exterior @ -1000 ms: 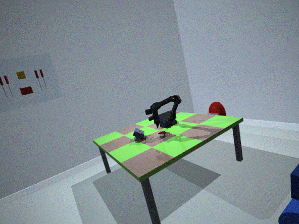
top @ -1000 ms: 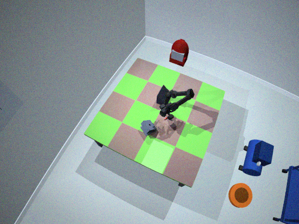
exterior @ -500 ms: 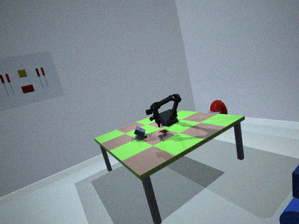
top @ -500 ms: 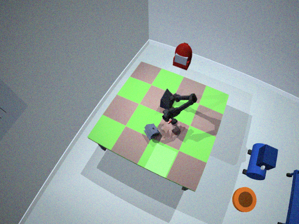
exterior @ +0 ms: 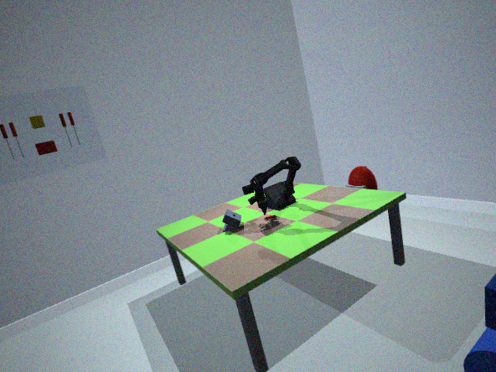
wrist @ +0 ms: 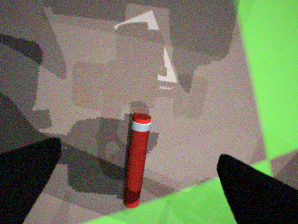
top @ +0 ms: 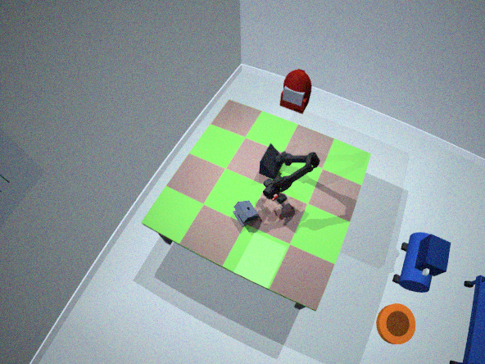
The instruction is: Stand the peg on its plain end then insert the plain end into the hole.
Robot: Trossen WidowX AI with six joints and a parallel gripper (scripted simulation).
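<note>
Now: the red peg 1 cm behind my gripper tip, 1 cm to the left of it and 4 cm below it. Round my gripper tip: grey sloped panel (18 cm ahead, 13 cm to the right, 1 cm above).
</note>
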